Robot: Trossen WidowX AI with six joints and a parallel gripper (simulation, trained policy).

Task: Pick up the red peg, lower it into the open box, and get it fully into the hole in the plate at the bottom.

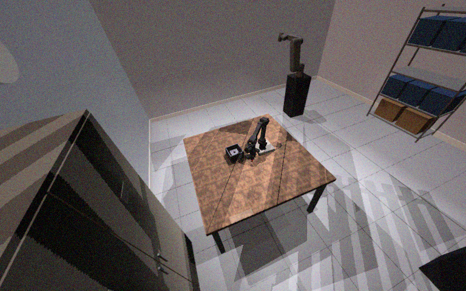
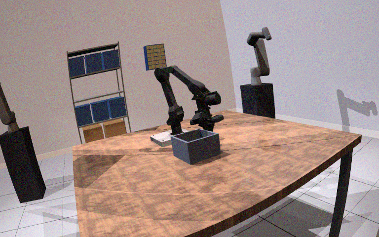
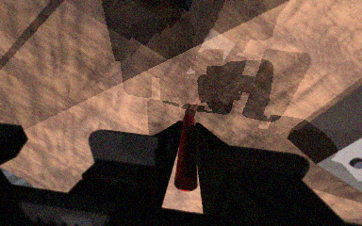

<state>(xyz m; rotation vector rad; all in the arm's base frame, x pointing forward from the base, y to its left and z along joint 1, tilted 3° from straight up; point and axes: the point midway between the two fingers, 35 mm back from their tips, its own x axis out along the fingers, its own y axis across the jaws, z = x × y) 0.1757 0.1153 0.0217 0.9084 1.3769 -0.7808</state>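
Right now the white plate is 150 mm ahead of my gripper tip, 160 mm to the right of it and 20 mm above it. The rest, counted from my gripper tip: blue-grey box (150 mm ahead, 160 mm to the right); red peg (20 mm above).
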